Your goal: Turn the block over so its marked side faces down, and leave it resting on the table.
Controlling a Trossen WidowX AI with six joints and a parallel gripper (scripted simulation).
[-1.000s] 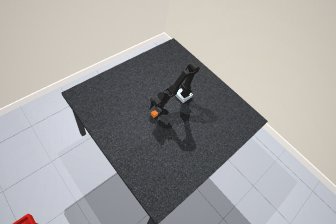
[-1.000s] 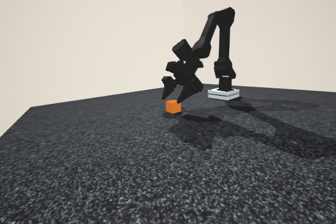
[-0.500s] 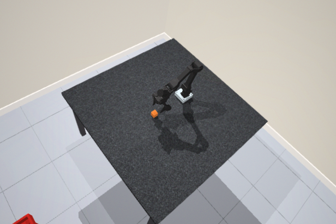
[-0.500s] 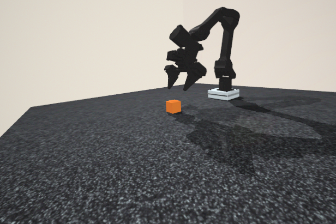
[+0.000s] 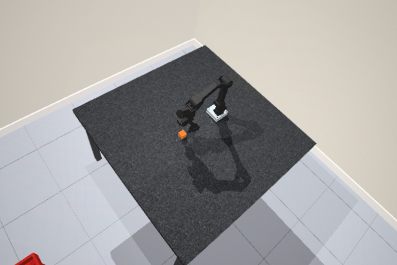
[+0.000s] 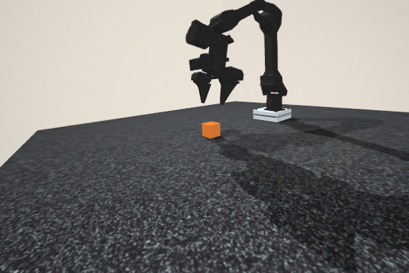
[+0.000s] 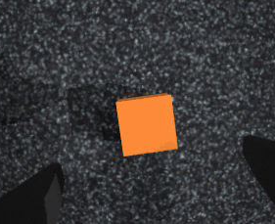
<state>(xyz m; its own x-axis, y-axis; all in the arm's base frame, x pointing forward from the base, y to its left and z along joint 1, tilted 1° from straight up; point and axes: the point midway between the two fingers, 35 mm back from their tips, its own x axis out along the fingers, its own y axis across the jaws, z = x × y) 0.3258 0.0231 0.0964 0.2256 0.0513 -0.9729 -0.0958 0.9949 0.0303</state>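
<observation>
The orange block lies 80 mm below my gripper tip.
</observation>
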